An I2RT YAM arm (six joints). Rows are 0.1 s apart.
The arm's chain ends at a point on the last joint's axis. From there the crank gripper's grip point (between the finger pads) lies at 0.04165 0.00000 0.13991 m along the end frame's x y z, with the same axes.
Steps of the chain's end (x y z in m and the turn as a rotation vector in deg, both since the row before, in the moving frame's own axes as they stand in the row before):
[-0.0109 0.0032 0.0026 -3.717 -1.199 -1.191]
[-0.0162 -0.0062 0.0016 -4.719 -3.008 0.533]
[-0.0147 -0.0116 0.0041 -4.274 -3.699 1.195]
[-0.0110 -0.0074 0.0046 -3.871 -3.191 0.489]
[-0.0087 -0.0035 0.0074 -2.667 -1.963 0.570]
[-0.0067 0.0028 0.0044 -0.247 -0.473 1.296]
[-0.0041 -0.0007 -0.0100 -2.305 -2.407 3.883]
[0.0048 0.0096 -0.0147 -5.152 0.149 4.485]
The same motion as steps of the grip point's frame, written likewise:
[-0.0137 0.0115 0.0032 -3.717 -1.199 -1.191]
[-0.0236 0.0057 0.0031 -4.719 -3.008 0.533]
[-0.0239 -0.0003 0.0061 -4.274 -3.699 1.195]
[-0.0189 0.0024 0.0064 -3.871 -3.191 0.489]
[-0.0135 0.0034 0.0086 -2.667 -1.963 0.570]
[-0.0079 0.0043 0.0047 -0.247 -0.473 1.296]
[-0.0103 0.0076 -0.0085 -2.305 -2.407 3.883]
[0.0045 0.0254 -0.0155 -5.152 0.149 4.485]

